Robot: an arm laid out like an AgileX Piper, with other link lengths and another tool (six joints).
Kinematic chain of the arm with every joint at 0, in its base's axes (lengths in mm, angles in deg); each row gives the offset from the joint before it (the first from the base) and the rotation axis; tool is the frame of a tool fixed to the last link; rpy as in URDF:
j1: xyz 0 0 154.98 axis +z
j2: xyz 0 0 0 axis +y
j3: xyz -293.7 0 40.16 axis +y
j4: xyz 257.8 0 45.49 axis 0.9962 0 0.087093
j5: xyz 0 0 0 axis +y
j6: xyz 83.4 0 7.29 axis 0.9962 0 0.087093
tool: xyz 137.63 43 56.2 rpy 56.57 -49.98 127.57
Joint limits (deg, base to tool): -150..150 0..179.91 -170..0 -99.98..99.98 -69.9..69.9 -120..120
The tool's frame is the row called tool.
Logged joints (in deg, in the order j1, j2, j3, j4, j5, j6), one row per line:
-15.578 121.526 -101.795 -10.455 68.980 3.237
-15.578 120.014 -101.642 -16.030 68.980 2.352
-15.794 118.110 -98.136 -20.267 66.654 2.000
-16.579 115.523 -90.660 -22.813 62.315 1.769
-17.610 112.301 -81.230 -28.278 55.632 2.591
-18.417 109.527 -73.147 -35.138 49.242 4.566
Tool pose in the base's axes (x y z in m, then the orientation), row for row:
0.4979 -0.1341 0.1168 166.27 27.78 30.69
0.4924 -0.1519 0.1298 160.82 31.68 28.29
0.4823 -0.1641 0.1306 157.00 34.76 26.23
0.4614 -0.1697 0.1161 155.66 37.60 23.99
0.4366 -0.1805 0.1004 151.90 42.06 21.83
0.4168 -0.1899 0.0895 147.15 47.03 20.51
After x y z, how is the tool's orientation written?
As a rotation vector, in degrees.
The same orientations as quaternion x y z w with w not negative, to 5 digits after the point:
0.96761 0.16167 0.17860 0.07545
0.95998 0.18911 0.16887 0.11898
0.95295 0.21098 0.15921 0.14844
0.94938 0.22932 0.14632 0.15709
0.93882 0.25995 0.13492 0.18121
0.92334 0.29510 0.12870 0.20929

